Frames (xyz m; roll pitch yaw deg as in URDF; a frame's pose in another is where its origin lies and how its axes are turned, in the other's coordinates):
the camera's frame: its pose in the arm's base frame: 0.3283 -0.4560 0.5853 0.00 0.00 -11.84
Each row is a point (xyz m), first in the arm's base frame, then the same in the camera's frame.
Working: the arm's base frame: its pose in the camera's frame: -0.4149 0.3789 -0.5853 0.00 0.00 11.84

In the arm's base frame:
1: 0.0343 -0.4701 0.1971
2: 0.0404 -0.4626 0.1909
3: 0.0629 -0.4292 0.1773
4: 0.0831 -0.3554 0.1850
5: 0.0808 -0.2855 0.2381
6: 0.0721 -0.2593 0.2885
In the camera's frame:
1: -0.2849 -0.0741 -0.3882
2: -0.2804 -0.0655 -0.3944
3: -0.2653 -0.0282 -0.4080
4: -0.2606 0.0481 -0.4003
5: -0.2772 0.1161 -0.3472
6: -0.2911 0.1399 -0.2968

